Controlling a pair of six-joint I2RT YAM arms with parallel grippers.
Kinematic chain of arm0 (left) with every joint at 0, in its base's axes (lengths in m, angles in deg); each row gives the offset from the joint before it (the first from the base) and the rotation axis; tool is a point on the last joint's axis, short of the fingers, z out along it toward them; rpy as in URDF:
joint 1: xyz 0 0 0.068 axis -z
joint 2: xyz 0.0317 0.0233 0.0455 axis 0.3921 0.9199 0
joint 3: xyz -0.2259 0.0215 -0.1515 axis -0.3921 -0.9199 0
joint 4: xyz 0.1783 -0.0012 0.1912 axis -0.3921 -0.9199 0
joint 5: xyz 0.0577 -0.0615 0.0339 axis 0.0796 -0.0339 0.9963
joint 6: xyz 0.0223 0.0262 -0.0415 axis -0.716 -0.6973 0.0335
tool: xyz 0 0 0 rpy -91.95 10.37 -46.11
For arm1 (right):
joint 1: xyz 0 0 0.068 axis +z
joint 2: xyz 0.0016 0.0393 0.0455 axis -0.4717 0.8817 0
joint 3: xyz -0.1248 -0.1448 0.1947 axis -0.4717 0.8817 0
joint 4: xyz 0.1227 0.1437 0.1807 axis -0.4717 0.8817 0
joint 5: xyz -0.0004 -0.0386 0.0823 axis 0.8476 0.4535 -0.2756
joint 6: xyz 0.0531 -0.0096 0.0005 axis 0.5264 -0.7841 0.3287
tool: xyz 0 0 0 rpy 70.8 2.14 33.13
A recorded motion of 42 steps. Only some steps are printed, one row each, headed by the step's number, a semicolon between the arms.
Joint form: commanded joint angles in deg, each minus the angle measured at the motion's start. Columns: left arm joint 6, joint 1, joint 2, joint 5, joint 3, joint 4; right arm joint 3, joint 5, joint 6, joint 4, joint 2, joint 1.
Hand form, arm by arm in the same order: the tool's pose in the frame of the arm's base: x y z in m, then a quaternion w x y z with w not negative. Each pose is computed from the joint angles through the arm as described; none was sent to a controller.
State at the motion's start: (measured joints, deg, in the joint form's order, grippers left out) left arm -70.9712 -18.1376 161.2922 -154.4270 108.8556 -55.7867; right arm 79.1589 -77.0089 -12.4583 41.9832 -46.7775 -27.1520
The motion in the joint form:
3: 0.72 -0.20 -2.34 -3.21 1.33 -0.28; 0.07 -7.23 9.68 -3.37 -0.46 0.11
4: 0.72 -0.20 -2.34 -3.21 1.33 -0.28; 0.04 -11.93 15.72 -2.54 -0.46 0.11
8: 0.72 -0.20 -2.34 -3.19 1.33 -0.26; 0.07 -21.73 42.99 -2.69 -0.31 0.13
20: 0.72 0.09 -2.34 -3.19 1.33 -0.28; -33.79 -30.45 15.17 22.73 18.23 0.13
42: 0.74 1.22 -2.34 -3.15 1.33 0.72; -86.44 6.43 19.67 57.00 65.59 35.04
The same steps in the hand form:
3: 0.3904 -0.0682 0.2655 0.23307 0.17726 -0.68220 0.66997; 0.1091 0.0109 0.1812 0.70785 -0.02558 0.68602 0.16633
4: 0.3904 -0.0682 0.2655 0.23307 0.17726 -0.68220 0.66997; 0.1082 0.0137 0.1798 0.68444 -0.01770 0.69156 0.23017
8: 0.3904 -0.0683 0.2655 0.23296 0.17713 -0.68235 0.66989; 0.1059 0.0192 0.1796 0.57615 0.08517 0.68784 0.43321
20: 0.3900 -0.0702 0.2655 0.23477 0.17552 -0.68277 0.66926; 0.0920 0.0235 0.3079 0.57721 -0.10857 0.73501 0.33882
42: 0.3897 -0.0780 0.2651 0.23568 0.16286 -0.68613 0.66870; 0.1701 0.1242 0.4320 0.39151 -0.11199 0.88597 0.22188

